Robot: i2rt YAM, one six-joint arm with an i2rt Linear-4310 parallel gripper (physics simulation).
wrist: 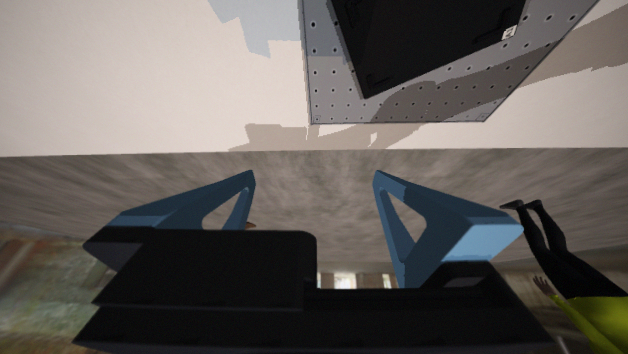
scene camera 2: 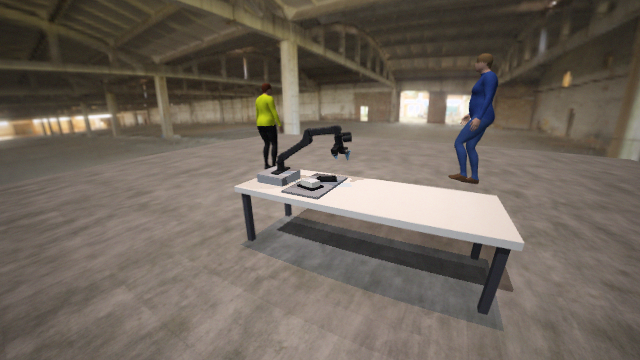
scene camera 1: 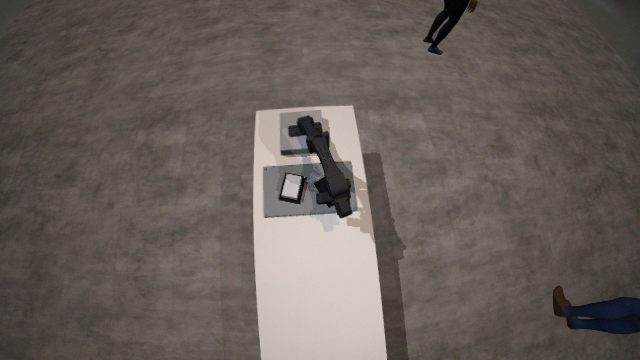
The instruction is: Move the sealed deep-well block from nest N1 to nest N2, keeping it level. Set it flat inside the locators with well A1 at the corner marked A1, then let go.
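Places are measured from the arm's base along level axes (x back, y left, z down), in centimetres.
Pixels of known places: gripper, fingertip midpoint: (wrist: 314, 176) (scene camera 2: 342, 159); arm's base, link origin: (scene camera 2: 281, 170).
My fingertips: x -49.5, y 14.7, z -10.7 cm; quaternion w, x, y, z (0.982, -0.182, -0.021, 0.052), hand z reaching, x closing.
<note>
Ahead of a thing's pixels: the offset from my fingertips to its top centre. "spot": to the spot under its first point. Level surfaces: height alone.
The sealed deep-well block {dx +15.7, dy -26.2, dz +11.2 cm} (scene camera 1: 292, 185) (scene camera 2: 310, 182), with a white top, sits in a black nest at the left of the grey board in scene camera 1; no nest number is legible. The other black nest {dx +11.7, dy -5.0, dz +14.8 cm} (scene camera 2: 327, 178) (wrist: 425, 42) is unoccupied where it shows, and partly cut off in the wrist view. A small label {spot: dx +20.9, dy -2.9, dz +15.4 cm} (wrist: 509, 33), its print blurred, is at that nest's corner. My gripper (scene camera 2: 341, 156) (wrist: 314, 176) is open, its blue fingers wide apart with nothing between them, high above the board's far side. In scene camera 1 the arm hides its fingertips. The block does not show in the wrist view.
The grey perforated board (scene camera 1: 272, 207) (scene camera 2: 327, 186) (wrist: 330, 112) lies on the white table {dz +17.9 cm} (scene camera 1: 320, 290) (scene camera 2: 410, 200). The arm stands on a grey base box (scene camera 2: 272, 178). One person (scene camera 2: 266, 112) (wrist: 600, 315) wears yellow; another (scene camera 1: 610, 315) (scene camera 2: 482, 100) wears blue. Both stand off the table.
</note>
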